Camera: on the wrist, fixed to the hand. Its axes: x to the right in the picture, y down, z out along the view.
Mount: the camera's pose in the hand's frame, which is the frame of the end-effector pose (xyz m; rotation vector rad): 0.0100 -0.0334 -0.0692 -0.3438 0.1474 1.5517
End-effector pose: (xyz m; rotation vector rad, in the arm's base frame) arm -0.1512 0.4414 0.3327 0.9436 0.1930 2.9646
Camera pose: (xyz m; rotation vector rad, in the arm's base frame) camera -0.1998 0.4675 0.2783 -0.4377 0.7232 -1.6201
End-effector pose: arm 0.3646 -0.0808 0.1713 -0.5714 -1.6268 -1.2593
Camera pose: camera 0.3610 -0.1579 0.1647 -1.4866 -0.4252 -0.3190
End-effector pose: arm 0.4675 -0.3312 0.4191 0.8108 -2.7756 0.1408
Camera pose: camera 0.4917 -0.3534 0.4893 -1.4027 -2.4511 -0.0259
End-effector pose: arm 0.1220 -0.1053 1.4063 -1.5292 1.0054 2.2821
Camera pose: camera 0.1858 -0.1268 1.3679 0.4533 -1.1463 -1.4919
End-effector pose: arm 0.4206 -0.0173 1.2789 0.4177 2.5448 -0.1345
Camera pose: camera 0.3667 -0.0337 1.3321 2.0489 1.6282 0.8817
